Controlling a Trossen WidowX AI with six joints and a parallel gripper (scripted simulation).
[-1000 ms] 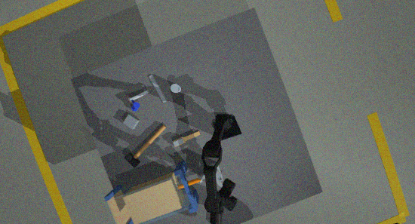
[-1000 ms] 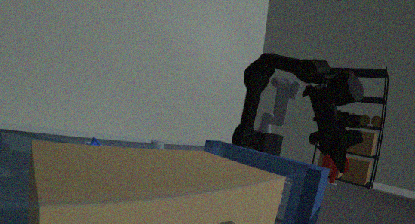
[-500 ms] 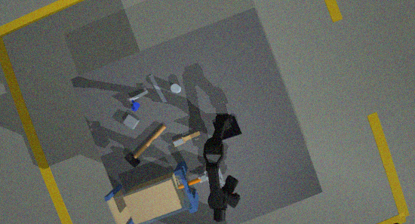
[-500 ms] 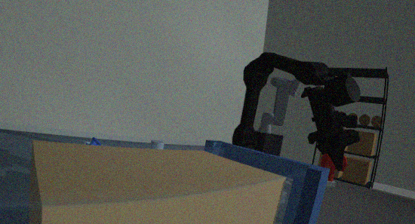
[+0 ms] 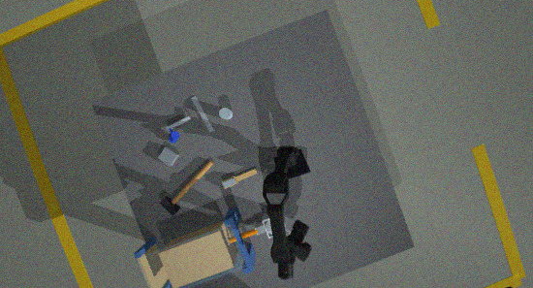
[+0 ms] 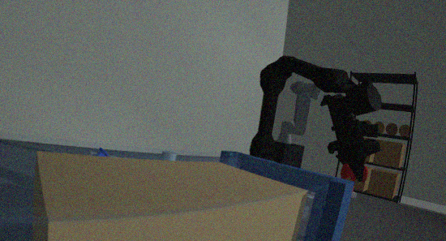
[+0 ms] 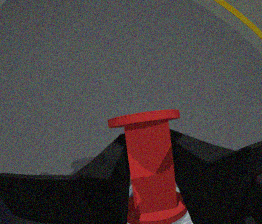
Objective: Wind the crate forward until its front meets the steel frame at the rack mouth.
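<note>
My gripper tip is 40 mm short of the winch handle, 30 mm to the left of it and 30 mm above it. Round my gripper tip: blue steel frame 250 mm ahead, 40 mm to the right, 30 mm below; red knob 10 mm to the right, 10 mm ahead; winch 100 mm below, 80 mm ahead, 70 mm to the right.
</note>
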